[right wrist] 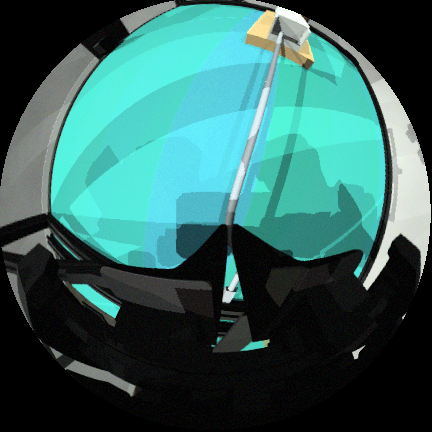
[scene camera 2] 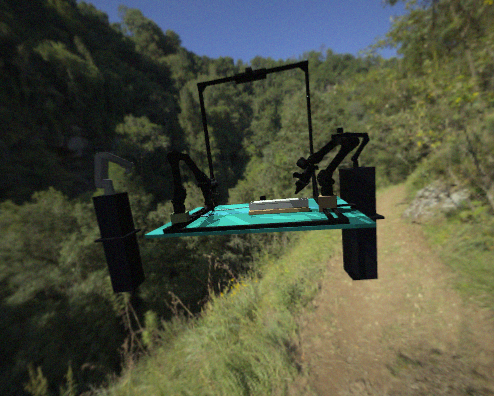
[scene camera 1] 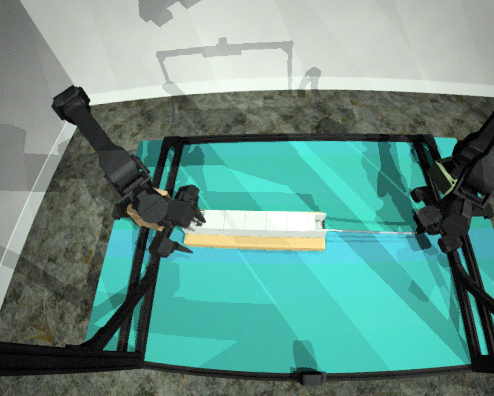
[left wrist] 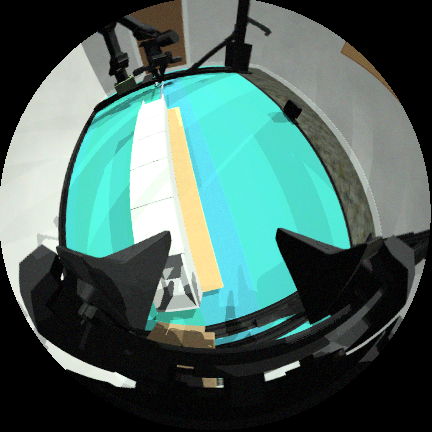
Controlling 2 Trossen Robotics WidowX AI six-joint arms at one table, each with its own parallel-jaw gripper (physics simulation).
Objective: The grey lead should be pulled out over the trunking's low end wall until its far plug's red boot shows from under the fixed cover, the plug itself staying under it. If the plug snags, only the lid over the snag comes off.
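Frame: origin at the left arm's base, x left, y back, z up, level; metres.
Seen in the pictures: left gripper, fingertip midpoint: (scene camera 2: 296,192) (scene camera 1: 198,237) (left wrist: 224,235); right gripper, fingertip midpoint: (right wrist: 228,229) (scene camera 2: 213,211) (scene camera 1: 417,232) (left wrist: 161,81); left arm's base at its link origin: (scene camera 2: 327,194) (left wrist: 177,379); right arm's base at its link origin: (scene camera 2: 179,212) (scene camera 1: 455,169) (left wrist: 122,79).
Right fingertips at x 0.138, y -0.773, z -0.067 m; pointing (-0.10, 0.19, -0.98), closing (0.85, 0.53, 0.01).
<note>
Pixels of each thing's top centre, then the offset from my right fingertips to it. "spot": a spot on its surface instead. Level surfaces: height alone.
- grey lead at a spot on its surface: (right wrist: 257,120) spot: dz +0.008, dx -0.023, dy +0.078 m
- plug at its top centre: (right wrist: 227,297) dz -0.019, dx +0.050, dy -0.075 m
- turquoise table top at its surface level: dz -0.027 m
The white trunking (scene camera 1: 260,222) (scene camera 2: 280,204) (left wrist: 150,185) (right wrist: 300,27) has several flat cover sections with thin seams between them. The grey lead (scene camera 1: 370,231) (right wrist: 257,120) runs out over its right-hand end in scene camera 1, nearly straight, to my right gripper (scene camera 1: 420,232) (right wrist: 228,229). That gripper is shut on the lead; the lead's pale near plug (right wrist: 229,295) shows behind the fingertips. My left gripper (scene camera 1: 198,236) (left wrist: 224,235) is open and empty, above the trunking's other end. No red boot shows; the far plug is hidden.
A tan wooden strip (scene camera 1: 260,243) (left wrist: 192,210) (right wrist: 257,36) lies under and along the trunking. The trunking's end near my left gripper has an open section (left wrist: 175,300). A blue band (scene camera 1: 380,252) crosses the turquoise table top (scene camera 1: 225,300). Black frame rails (scene camera 1: 300,138) edge the table.
</note>
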